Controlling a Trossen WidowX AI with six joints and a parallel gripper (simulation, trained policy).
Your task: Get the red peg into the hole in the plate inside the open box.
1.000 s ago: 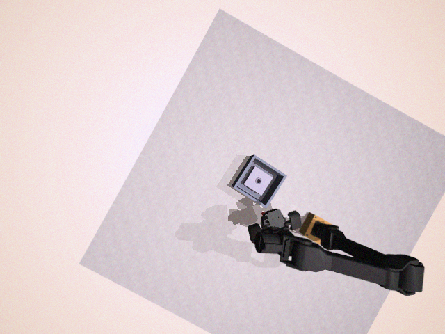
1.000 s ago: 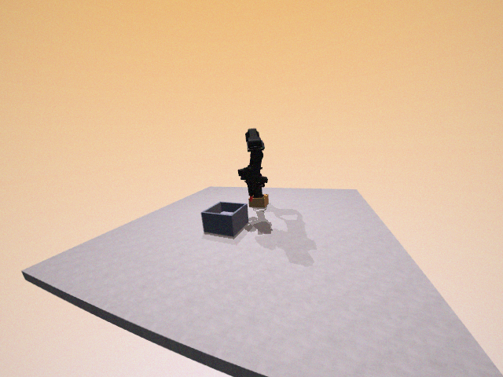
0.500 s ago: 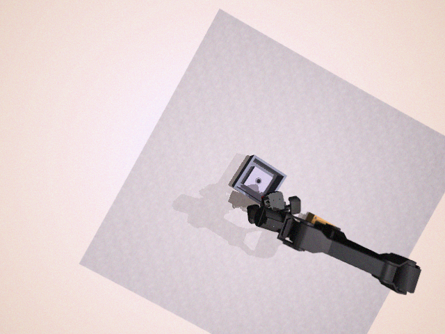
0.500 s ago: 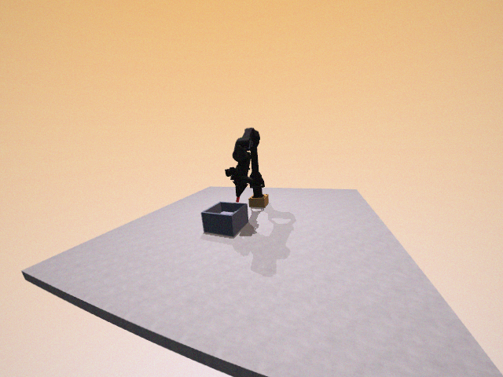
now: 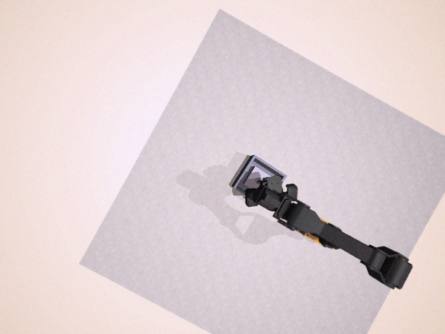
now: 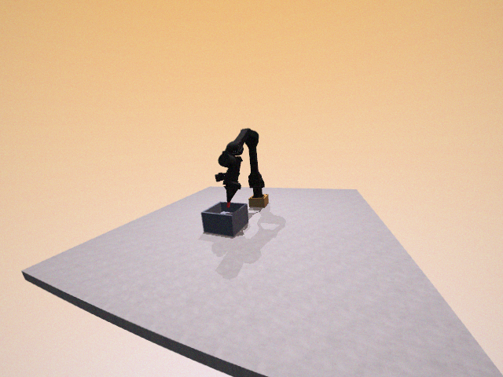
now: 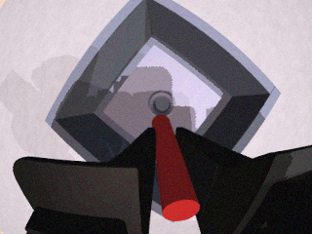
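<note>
My gripper tip is 1 cm past the red peg, 1 cm to the right of it and 1 cm below it. The rest, counted from my gripper tip: dark box: 1 cm ahead, 1 cm to the right, 10 cm below; pale plate: 1 cm ahead, 1 cm to the right, 8 cm below.
</note>
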